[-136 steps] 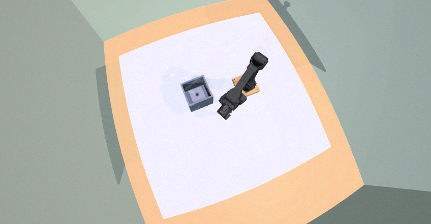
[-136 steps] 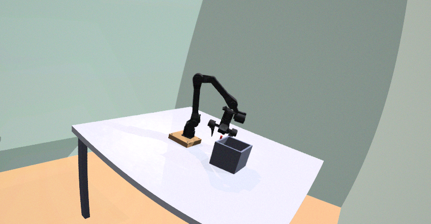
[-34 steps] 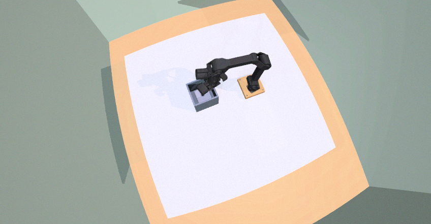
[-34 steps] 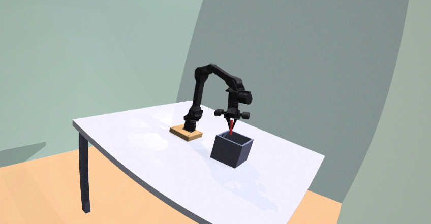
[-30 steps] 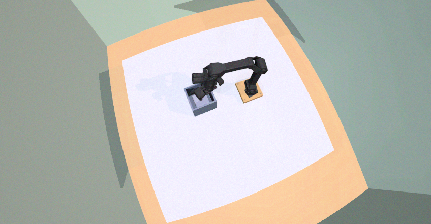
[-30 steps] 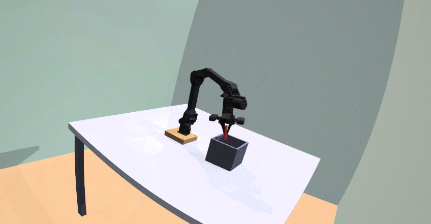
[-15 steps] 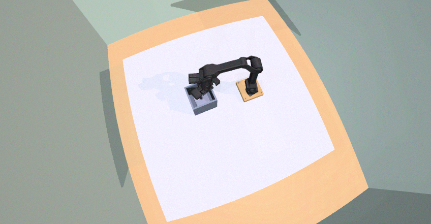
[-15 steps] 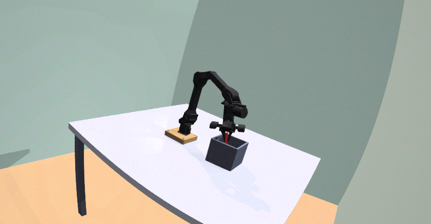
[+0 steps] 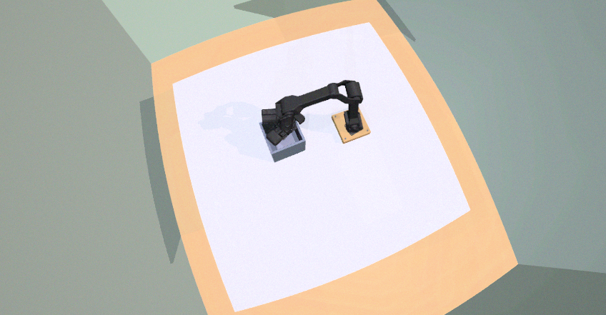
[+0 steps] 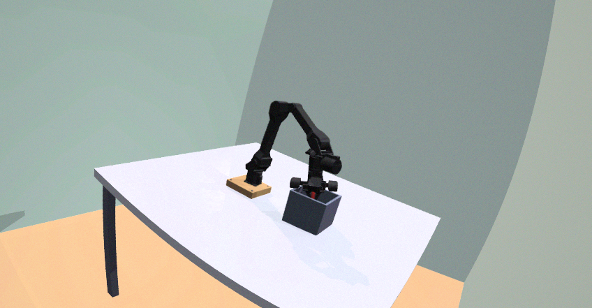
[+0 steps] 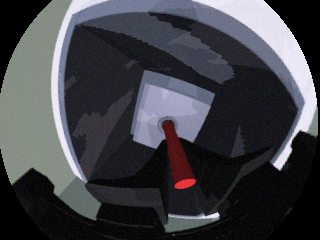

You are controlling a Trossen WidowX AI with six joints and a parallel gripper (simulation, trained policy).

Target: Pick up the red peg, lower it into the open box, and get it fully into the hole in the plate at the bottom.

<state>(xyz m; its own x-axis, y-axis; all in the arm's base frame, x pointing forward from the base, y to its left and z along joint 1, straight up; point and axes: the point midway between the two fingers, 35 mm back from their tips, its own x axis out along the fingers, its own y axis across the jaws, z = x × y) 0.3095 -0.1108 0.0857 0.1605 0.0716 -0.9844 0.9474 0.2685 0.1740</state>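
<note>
The red peg is 10 mm above my gripper tip. Also, from my gripper tip: plate 10 mm ahead, 10 mm to the right, 40 mm below.
</note>
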